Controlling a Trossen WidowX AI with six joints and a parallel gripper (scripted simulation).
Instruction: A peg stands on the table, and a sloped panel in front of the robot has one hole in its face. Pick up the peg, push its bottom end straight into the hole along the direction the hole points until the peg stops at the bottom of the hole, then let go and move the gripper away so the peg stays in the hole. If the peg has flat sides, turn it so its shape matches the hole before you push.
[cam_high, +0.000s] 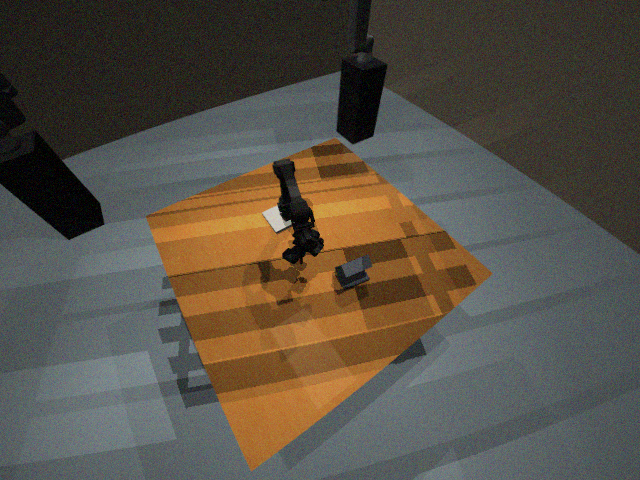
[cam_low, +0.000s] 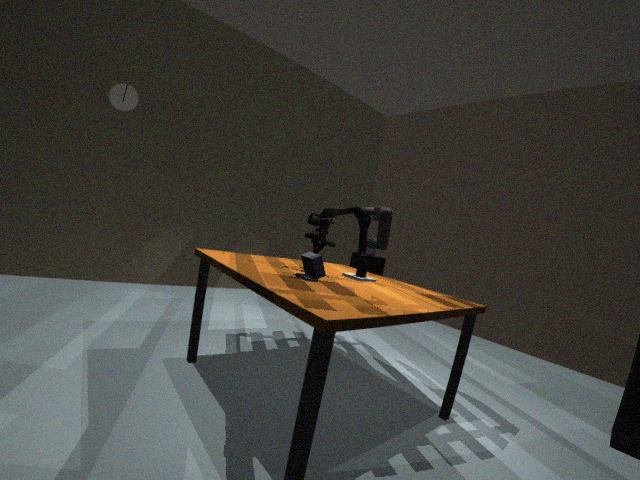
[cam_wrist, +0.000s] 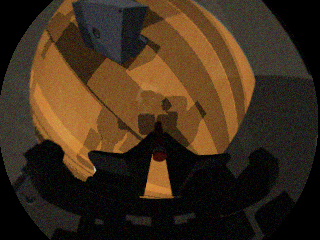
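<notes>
Now: gripper tip 18 cm to the right of the grey sloped panel, 14 cm short of it and 4 cm above it. Also, from my gripper tip: dark red peg: 2 cm above.
</notes>
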